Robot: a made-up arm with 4 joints.
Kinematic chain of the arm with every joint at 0, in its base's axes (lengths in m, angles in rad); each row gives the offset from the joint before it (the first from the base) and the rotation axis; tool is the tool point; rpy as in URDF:
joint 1: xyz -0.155 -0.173 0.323 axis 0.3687 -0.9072 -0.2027
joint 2: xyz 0.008 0 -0.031 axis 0.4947 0.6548 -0.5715
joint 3: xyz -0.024 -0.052 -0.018 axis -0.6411 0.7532 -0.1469
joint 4: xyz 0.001 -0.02 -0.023 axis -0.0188 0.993 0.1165
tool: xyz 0.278 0.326 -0.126 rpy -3.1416 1.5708 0
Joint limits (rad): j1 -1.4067..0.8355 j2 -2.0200..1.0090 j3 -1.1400..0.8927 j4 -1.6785..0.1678
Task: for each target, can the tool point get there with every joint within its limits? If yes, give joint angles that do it. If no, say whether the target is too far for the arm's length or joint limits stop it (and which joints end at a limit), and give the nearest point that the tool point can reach.
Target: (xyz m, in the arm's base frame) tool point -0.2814 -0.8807 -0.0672
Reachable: no: too far | nearest point -0.3661 -0.4407 -0.0125 | short by 0.451 m
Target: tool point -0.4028 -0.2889 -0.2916
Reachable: no: too far | nearest point -0.3315 -0.2571 -0.1163 | short by 0.192 m
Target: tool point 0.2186 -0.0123 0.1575
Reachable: yes | joints 0.3145 -0.6437 0.5836 -0.2604
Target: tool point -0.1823 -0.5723 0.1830
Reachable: no: joint limits stop it (at a limit: joint 1, joint 3, joint 4) | nearest point -0.3725 -0.4425 -0.0073 | short by 0.299 m
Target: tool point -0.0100 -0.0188 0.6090
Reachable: yes | joints 0.5339 -0.0006 0.1155 -1.3112
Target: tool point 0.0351 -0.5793 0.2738
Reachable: no: joint limits stop it (at a limit: joint 2) | nearest point 0.0817 -0.3648 0.5444 | short by 0.348 m
